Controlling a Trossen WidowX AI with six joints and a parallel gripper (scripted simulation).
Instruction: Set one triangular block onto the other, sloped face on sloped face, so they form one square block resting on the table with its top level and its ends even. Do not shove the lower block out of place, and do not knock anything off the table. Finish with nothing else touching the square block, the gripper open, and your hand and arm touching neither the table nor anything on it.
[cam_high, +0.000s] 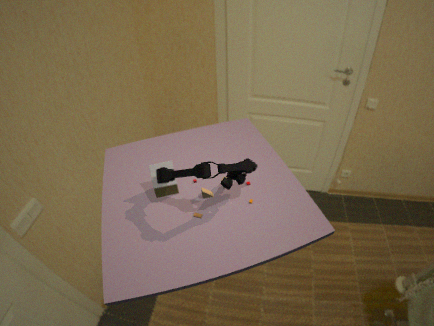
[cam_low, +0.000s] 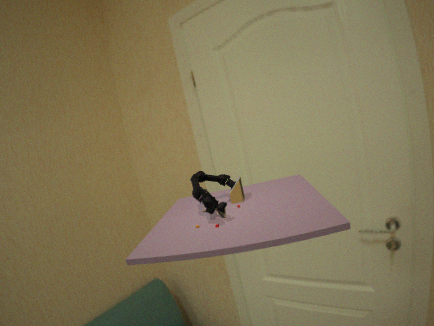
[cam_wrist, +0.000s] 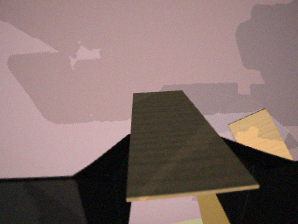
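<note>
My gripper tip is 10 mm below the wooden triangular block. From my gripper tip the other things lie so: orange cube: 130 mm ahead, 160 mm to the right, 40 mm below; small tan piece: 200 mm behind, 200 mm to the right, 40 mm below.
</note>
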